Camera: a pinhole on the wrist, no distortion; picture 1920 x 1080 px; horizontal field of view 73.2 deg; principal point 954.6 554.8 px. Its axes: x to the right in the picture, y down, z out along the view. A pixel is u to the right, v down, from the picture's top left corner.
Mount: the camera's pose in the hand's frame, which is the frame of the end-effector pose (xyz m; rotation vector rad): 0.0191 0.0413 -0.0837 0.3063 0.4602 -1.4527
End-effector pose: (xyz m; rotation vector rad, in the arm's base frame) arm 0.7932 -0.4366 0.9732 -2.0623 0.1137 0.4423
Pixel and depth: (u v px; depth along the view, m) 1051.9 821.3 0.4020
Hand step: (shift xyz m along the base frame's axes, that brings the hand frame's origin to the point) 0.1161 0.3108 -0.0287
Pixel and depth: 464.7 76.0 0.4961
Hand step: -0.2162 0.3994 -0.1252
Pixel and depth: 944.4 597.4 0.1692
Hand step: 0.0332 0.0782 -0.0149
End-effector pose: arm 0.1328 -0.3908 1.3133 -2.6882 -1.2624 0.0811
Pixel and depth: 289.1 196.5 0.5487
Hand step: -0.1075 -0.0038 -0.5390
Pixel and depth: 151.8 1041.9 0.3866
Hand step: 0.1461 0.1429 -0.3633
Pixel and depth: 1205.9 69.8 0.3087
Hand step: -0.1842 0.0833 -0.1356
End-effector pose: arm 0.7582 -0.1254 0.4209 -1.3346 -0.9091 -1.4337
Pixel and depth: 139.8 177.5 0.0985
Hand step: 0.0544 0.0198 -0.0007
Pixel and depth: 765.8 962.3 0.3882
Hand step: 0.0108 0.2551 0.2218
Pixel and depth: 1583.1 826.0 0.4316
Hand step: -0.2609 0.2465 0.2190
